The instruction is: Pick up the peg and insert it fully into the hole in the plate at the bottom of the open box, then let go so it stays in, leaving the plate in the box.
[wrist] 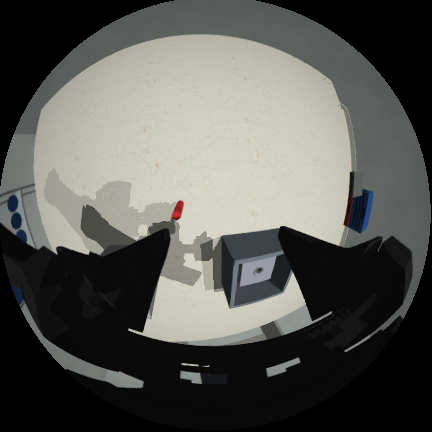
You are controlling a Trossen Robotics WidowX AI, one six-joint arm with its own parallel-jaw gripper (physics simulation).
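Observation:
A red peg [178, 210] is on the pale table, a little left of the view's middle, near the arm's shadow. My gripper [225, 233] is open and empty, high above the table, with its black fingers wide apart. The peg shows ahead of the left fingertip, apart from it. The grey open box [247, 245] stands between the fingers in the view, nearer the right one, which hides part of its right side. A light plate [249, 278] with a small round hole lies at the bottom of the box.
The pale table [210, 110] stretches ahead. Blue and dark red objects [362, 212] stand past its right edge. A light panel with dark blue discs [16, 221] shows at the far left. Shadows of the arm lie around the peg and left of the box.

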